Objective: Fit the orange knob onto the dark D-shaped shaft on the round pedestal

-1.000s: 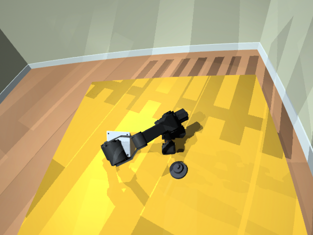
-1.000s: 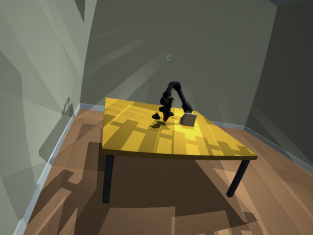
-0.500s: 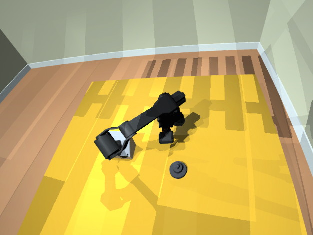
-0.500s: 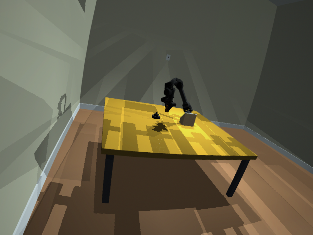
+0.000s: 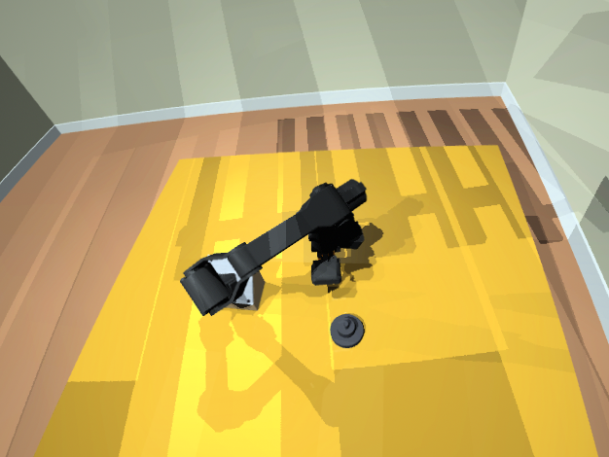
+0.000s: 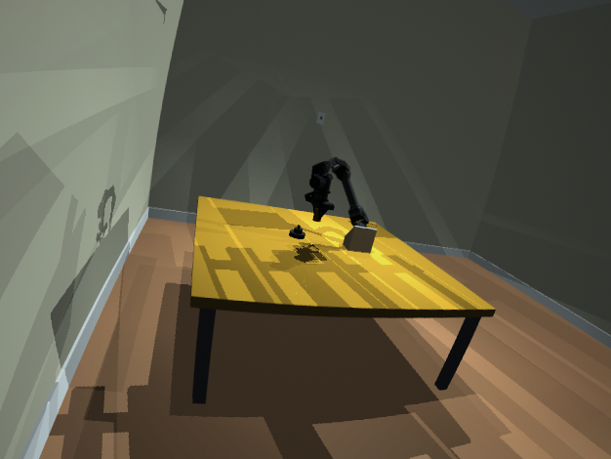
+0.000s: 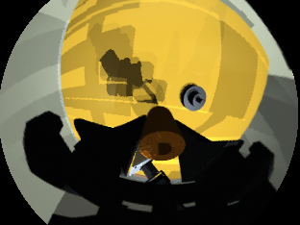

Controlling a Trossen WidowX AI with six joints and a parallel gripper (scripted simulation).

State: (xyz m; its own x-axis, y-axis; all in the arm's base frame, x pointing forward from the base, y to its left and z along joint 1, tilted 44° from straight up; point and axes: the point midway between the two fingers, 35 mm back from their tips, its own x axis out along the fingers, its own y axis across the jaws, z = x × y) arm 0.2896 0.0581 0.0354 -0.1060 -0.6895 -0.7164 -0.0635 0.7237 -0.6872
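Right now the round dark pedestal is 12 cm to the right of my gripper tip, 11 cm below it and 4 cm ahead of it. Also, from my gripper tip: orange knob 2 cm above.
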